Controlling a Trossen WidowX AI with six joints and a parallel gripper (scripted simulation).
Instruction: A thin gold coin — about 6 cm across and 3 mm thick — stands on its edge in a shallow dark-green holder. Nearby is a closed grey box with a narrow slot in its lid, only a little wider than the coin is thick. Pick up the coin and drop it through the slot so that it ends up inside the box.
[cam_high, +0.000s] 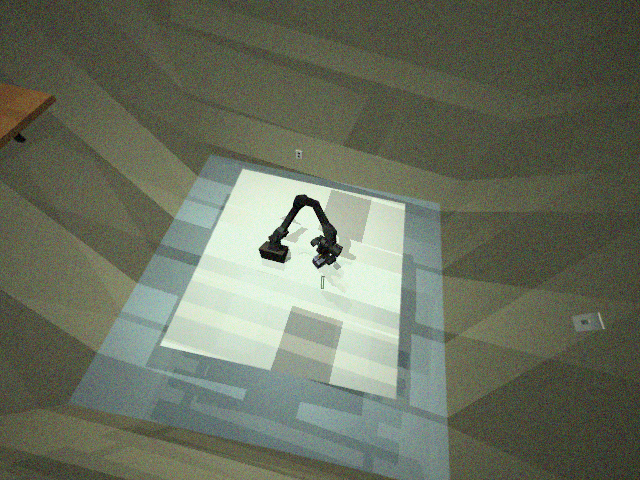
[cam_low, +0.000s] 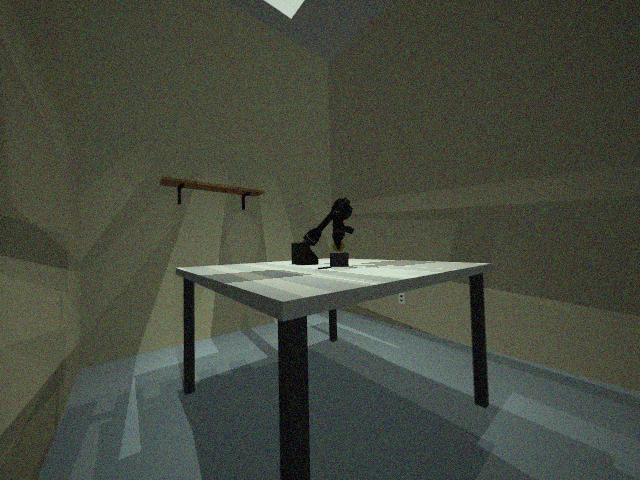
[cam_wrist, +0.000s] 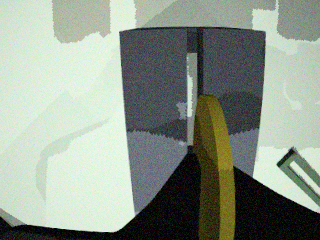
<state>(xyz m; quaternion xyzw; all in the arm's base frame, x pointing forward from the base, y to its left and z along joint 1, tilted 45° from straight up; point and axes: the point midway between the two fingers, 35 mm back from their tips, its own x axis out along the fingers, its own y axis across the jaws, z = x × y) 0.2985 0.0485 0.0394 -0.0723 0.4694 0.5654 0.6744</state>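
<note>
The gold coin is 2 cm above my gripper tip.
</note>
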